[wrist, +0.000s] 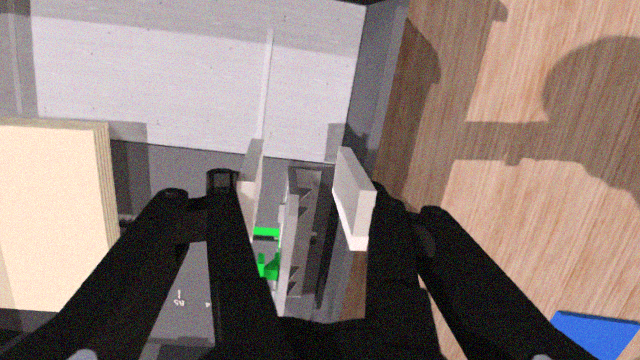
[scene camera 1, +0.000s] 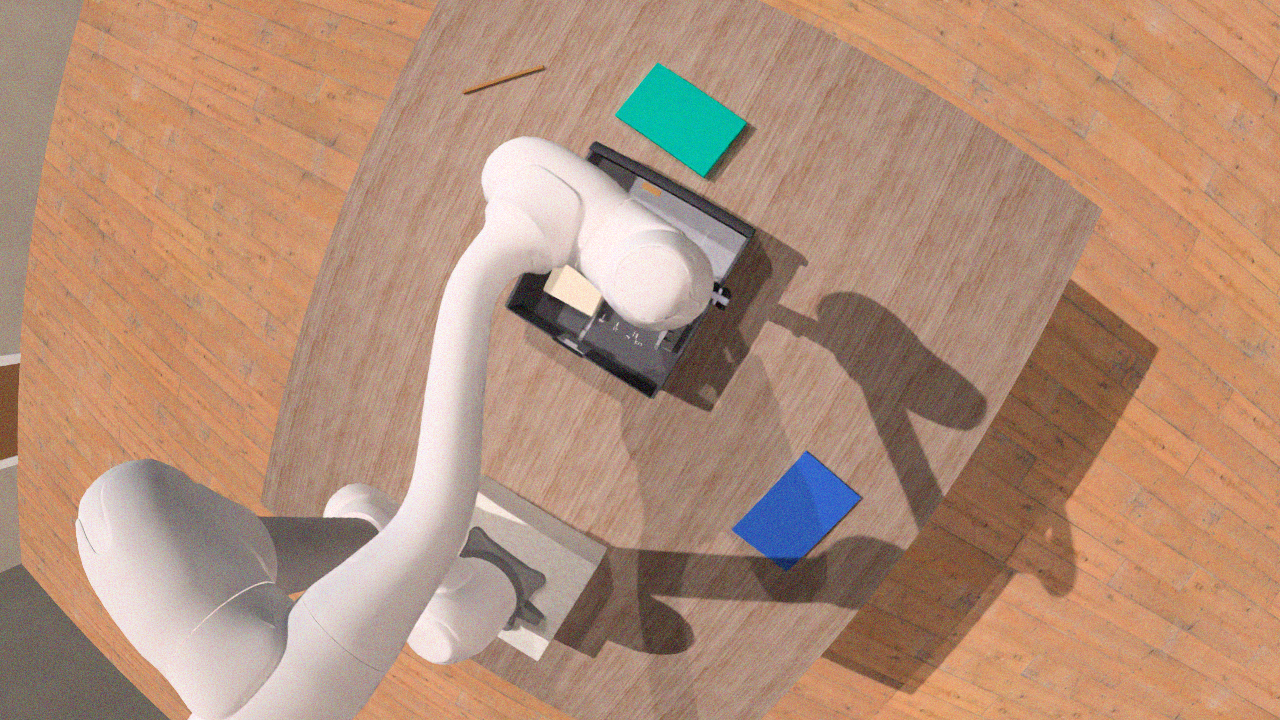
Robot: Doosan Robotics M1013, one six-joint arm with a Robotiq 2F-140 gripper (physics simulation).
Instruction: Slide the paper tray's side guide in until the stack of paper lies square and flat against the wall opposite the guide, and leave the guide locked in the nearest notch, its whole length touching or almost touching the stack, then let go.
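Places are measured from the arm's base along level axes (x back, y right, z up), in centimetres.
Where they show: gripper, fingertip midpoint: (wrist: 299, 166); arm's base, link origin: (scene camera 1: 492, 579).
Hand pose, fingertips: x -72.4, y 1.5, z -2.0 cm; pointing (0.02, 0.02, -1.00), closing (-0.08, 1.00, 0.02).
Things, the pixels of their top centre, and the offset from my fingertips. "spot": a spot on its surface instead.
- paper, top centre: (wrist: 37, 230) (scene camera 1: 585, 264) dx +8.5, dy -17.8, dz -2.2 cm
- side guide, surface spot: (wrist: 290, 250) spot: dx +5.2, dy +0.3, dz +1.4 cm
- green block, top centre: (scene camera 1: 679, 117) dx -22.7, dy -18.3, dz -4.7 cm
- thin brown stick, top centre: (scene camera 1: 501, 78) dx -13.4, dy -53.8, dz -5.8 cm
- blue block, top centre: (scene camera 1: 796, 515) dx +26.3, dy +39.8, dz -5.7 cm
The dark paper tray (scene camera 1: 626, 162) (wrist: 375, 65) stands on the table, partly hidden by the arm in the scene view. The cream stack of paper (scene camera 1: 574, 290) (wrist: 55, 215) lies inside it, on the left in the wrist view. The side guide (wrist: 290, 250), an upright grey plate with triangular ribs and green parts at its left, stands near the right wall, well apart from the stack. My gripper (wrist: 299, 166) is open, its pale pads on either side of the guide with gaps to both. In the scene view the arm hides most of the gripper.
A green block (scene camera 1: 682, 120) lies beyond the tray, with a thin brown stick (scene camera 1: 503, 79) to its left. A blue block (scene camera 1: 796, 510) (wrist: 597, 332) lies to the lower right. The tray's right wall stands close to my right finger.
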